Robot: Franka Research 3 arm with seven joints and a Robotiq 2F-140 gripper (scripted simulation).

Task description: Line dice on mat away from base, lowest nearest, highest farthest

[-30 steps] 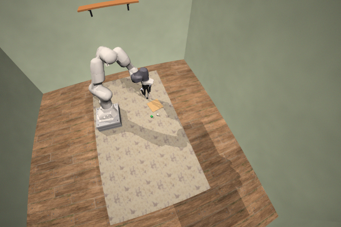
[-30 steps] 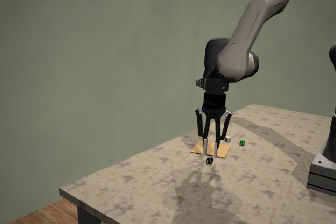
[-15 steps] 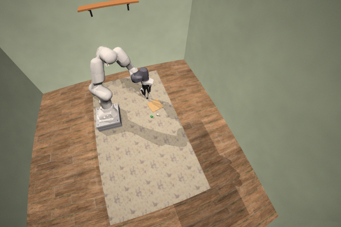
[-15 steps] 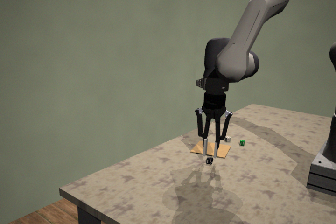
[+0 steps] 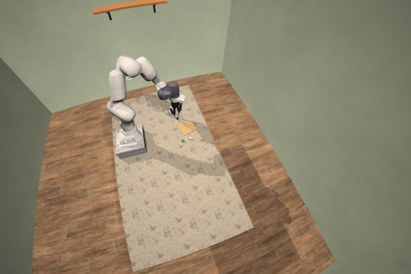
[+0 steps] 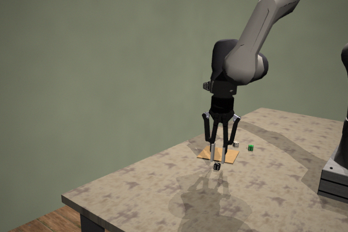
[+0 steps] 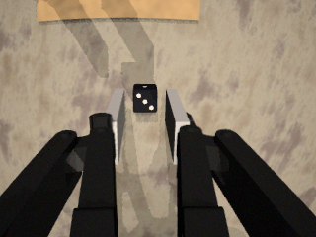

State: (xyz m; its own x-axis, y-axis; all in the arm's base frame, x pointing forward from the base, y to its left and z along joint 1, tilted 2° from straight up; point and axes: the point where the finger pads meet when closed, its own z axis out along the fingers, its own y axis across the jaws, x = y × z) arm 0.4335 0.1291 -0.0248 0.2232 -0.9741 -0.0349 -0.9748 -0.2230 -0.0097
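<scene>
Right now the black die is 5 cm below my hand. Also, from my hand: tan mat 5 cm ahead, 13 cm to the right, 6 cm below; then green die 3 cm behind, 26 cm to the right, 5 cm below; then white die 4 cm ahead, 27 cm to the right, 5 cm below.
</scene>
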